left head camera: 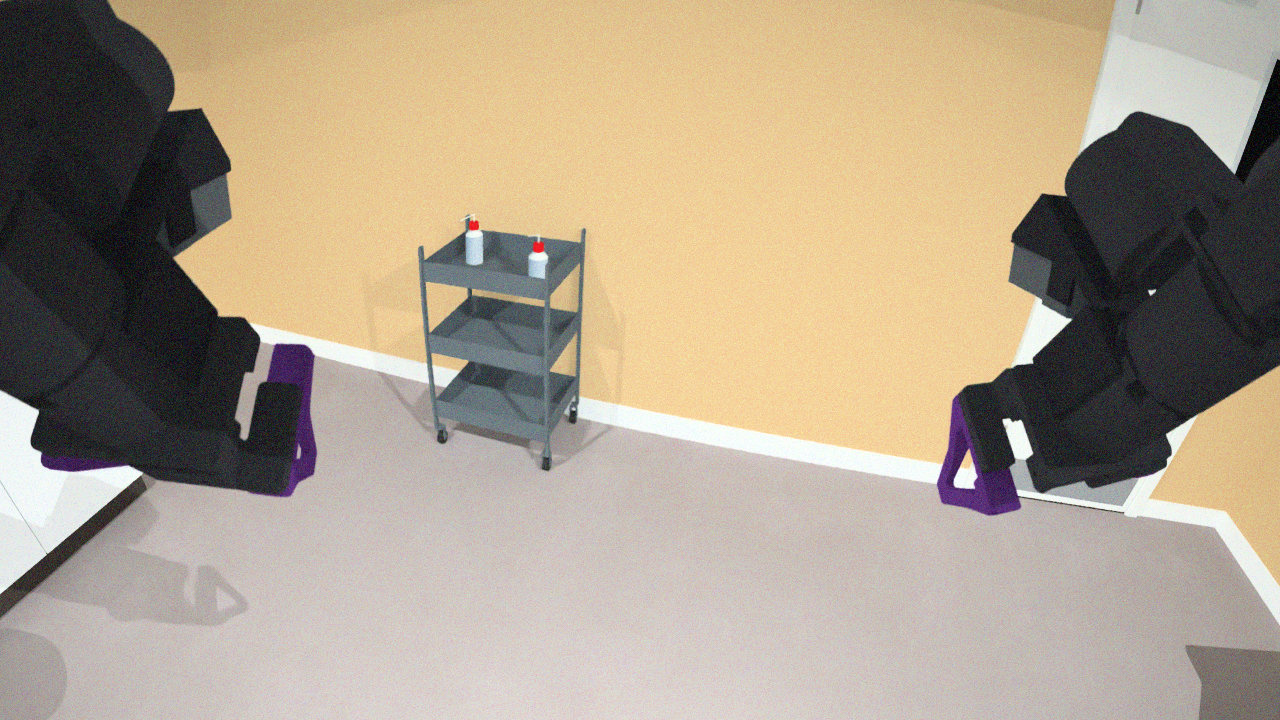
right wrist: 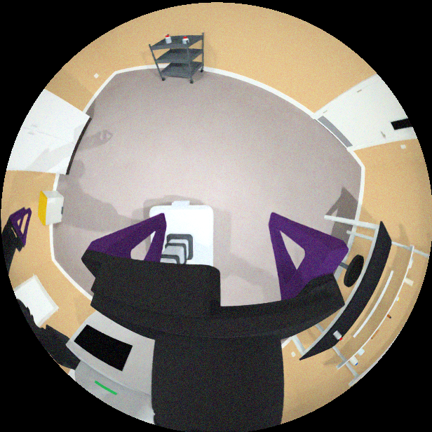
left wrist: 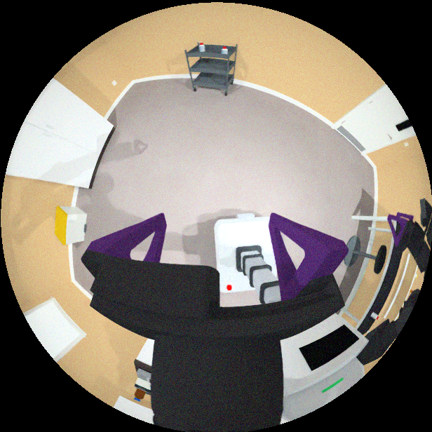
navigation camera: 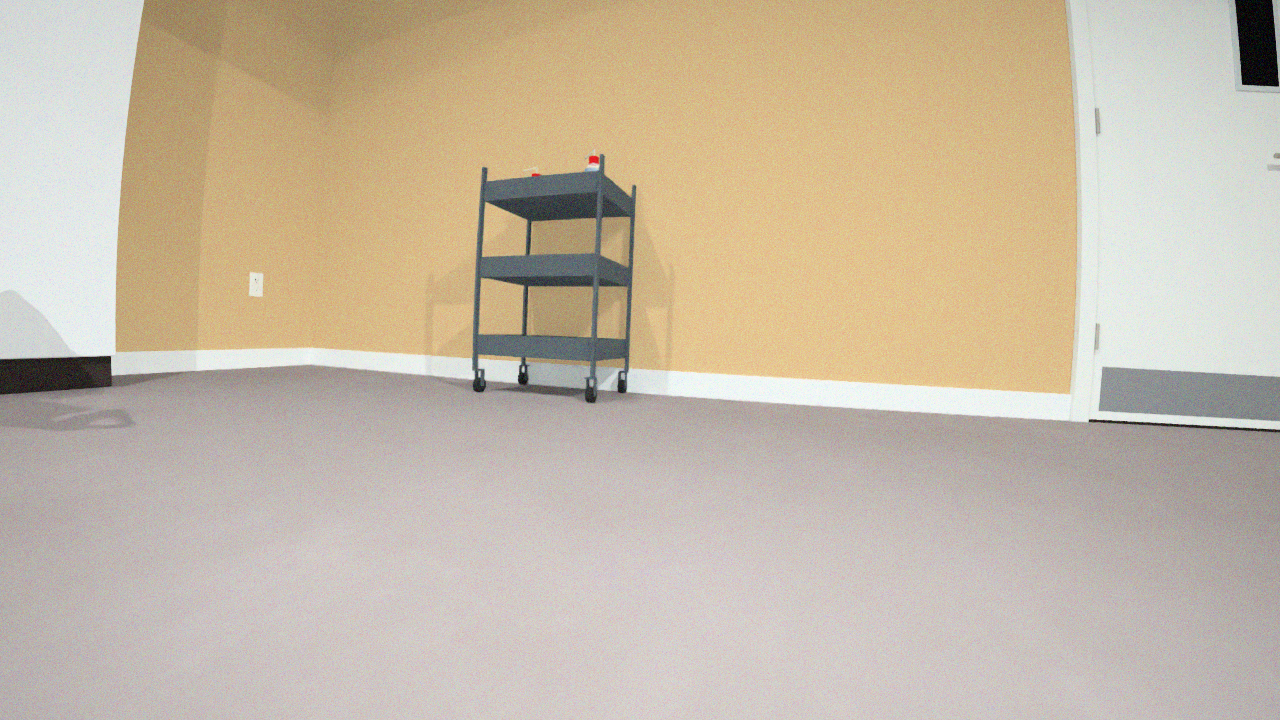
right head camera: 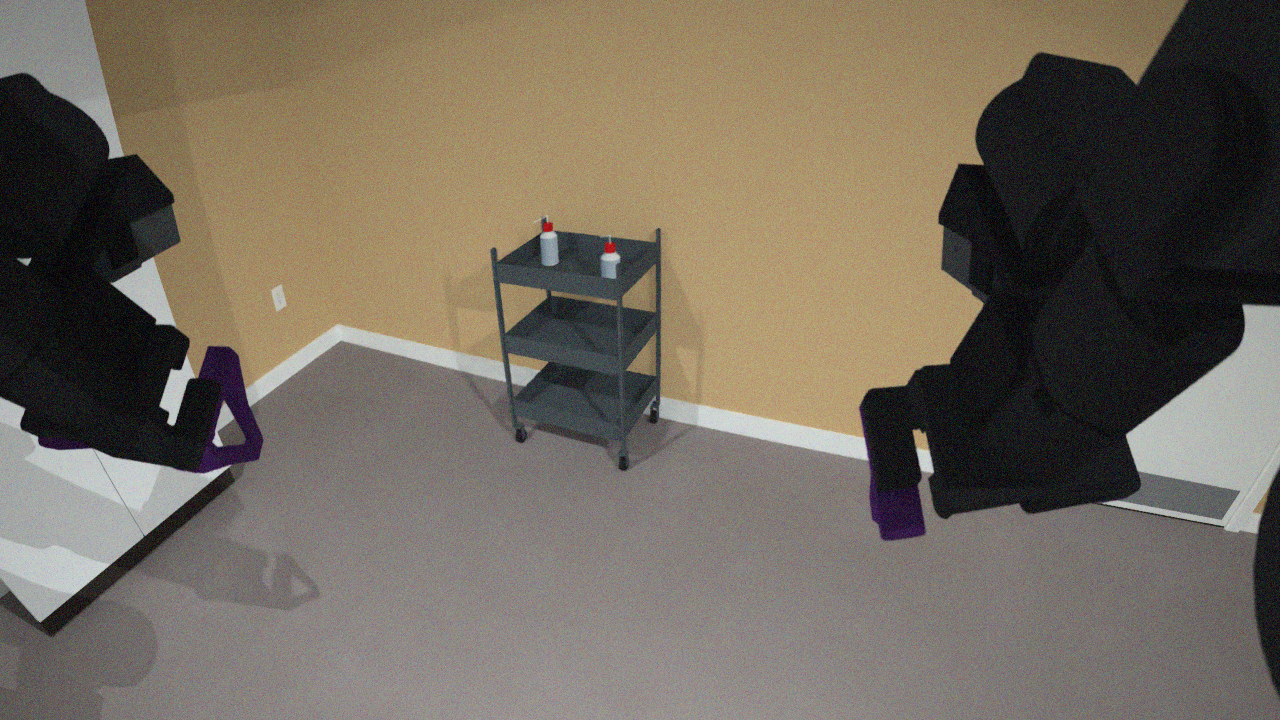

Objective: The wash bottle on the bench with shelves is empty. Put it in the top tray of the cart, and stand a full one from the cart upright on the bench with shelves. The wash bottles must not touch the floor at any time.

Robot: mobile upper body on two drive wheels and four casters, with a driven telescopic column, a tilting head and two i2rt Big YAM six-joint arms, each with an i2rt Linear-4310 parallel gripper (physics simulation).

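Places are measured from the left arm's base along level axes (x ahead, y left, z up), in millimetres.
Pixels of known places: left gripper, fingertip midpoint: [left head camera: 237,455] [right head camera: 204,441]; right gripper, fingertip midpoint: [left head camera: 998,480] [right head camera: 950,497].
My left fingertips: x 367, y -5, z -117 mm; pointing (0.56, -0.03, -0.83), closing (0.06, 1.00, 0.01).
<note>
Ahead of a thing's pixels: the offset from my left fingertips to its top centre.
The grey three-tier cart [left head camera: 487,418] [right head camera: 565,420] [navigation camera: 537,267] stands by the wall ahead. Two white wash bottles with red caps stand in its top tray: the left one @(dy +62, dx +1806, dz -456 mm) [left head camera: 474,248] [right head camera: 549,248] [left wrist: 202,48] [right wrist: 168,40] and the right one @(dy -162, dx +1604, dz -456 mm) [left head camera: 537,262] [right head camera: 610,265] [left wrist: 224,51] [right wrist: 185,40]. Another wash bottle [left wrist: 375,316] [right wrist: 337,335] is on the black-topped bench with shelves [right wrist: 378,260], at the right edge of the wrist views. Fill levels cannot be told. My left gripper [left wrist: 217,218] and right gripper [right wrist: 217,217] are open and empty, held high, far from cart and bench.
A white cabinet [left wrist: 55,140] [right wrist: 45,135] stands at the left. A door [navigation camera: 1163,223] is in the wall right of the cart. A stool [right wrist: 354,270] is by the bench. A white and yellow box [left wrist: 75,225] [right wrist: 53,207] is at the left in the wrist views.
</note>
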